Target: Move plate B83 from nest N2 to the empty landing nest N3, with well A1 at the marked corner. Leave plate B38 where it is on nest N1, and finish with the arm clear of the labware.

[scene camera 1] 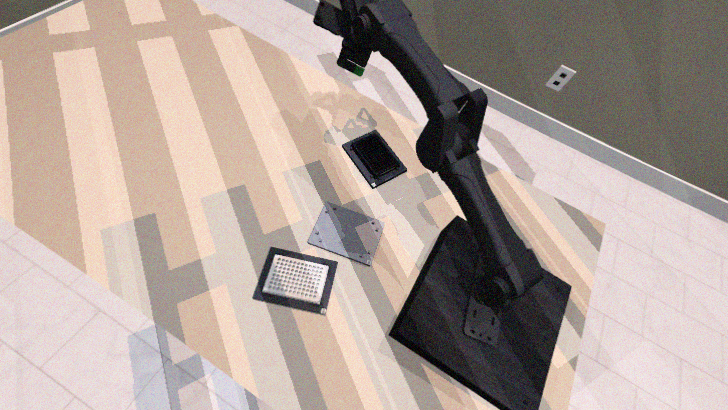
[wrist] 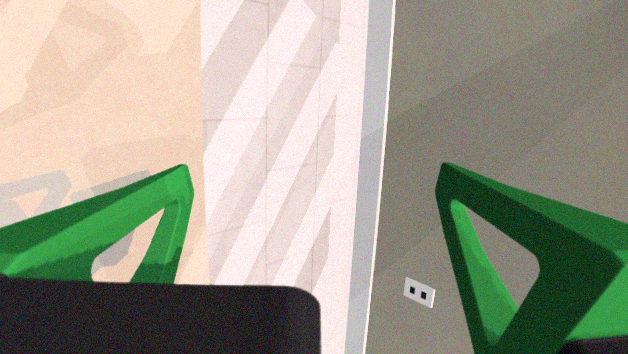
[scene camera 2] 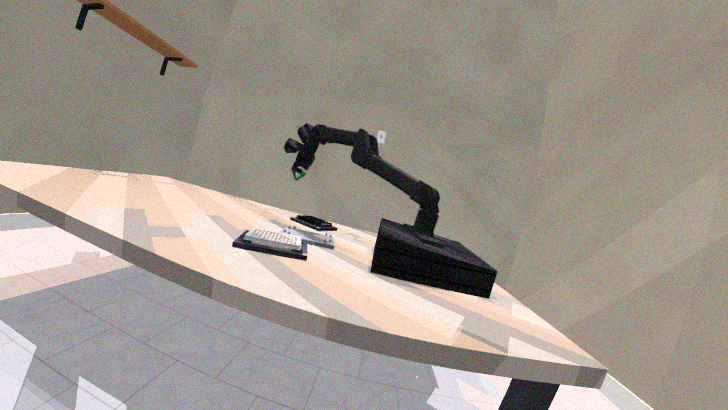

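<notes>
A white 96-well plate sits flat on a dark nest. A black plate sits on another dark nest. I cannot read labels, so which plate is B83 or B38 is unclear. The empty grey landing nest N3 lies between them, with small posts and a white corner mark. My gripper is open and empty, high above the table and beyond the black plate in the first scene view. No plate shows in the wrist view.
The black arm base stands on the table, to the right of the nests. The wall rises past the table's far edge, with an outlet. A wooden shelf hangs at upper left.
</notes>
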